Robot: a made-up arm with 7 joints. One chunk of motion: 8 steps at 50 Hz.
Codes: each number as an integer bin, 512 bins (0 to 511) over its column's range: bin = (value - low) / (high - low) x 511, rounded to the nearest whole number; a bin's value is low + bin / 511 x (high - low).
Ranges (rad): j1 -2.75..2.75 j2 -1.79..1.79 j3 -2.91..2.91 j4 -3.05..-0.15 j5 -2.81..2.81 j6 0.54..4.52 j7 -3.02..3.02
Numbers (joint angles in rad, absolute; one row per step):
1: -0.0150 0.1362 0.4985 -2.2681 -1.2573 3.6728 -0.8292
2: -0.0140 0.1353 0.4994 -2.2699 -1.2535 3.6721 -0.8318
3: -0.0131 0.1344 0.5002 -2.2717 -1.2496 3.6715 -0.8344
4: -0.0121 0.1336 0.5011 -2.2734 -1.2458 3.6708 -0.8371
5: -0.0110 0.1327 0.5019 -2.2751 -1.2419 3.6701 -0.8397
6: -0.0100 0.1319 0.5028 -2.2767 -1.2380 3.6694 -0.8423
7: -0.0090 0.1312 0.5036 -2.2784 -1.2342 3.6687 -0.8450
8: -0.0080 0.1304 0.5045 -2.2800 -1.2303 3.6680 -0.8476
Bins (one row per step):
1: 254 275 299 138 141 402 185
2: 254 275 299 137 142 402 185
3: 254 275 299 137 142 402 185
4: 254 275 299 137 142 402 185
5: 254 274 300 137 143 402 184
6: 255 274 300 136 143 402 184
7: 255 274 300 136 143 402 184
8: 255 274 300 136 144 402 184

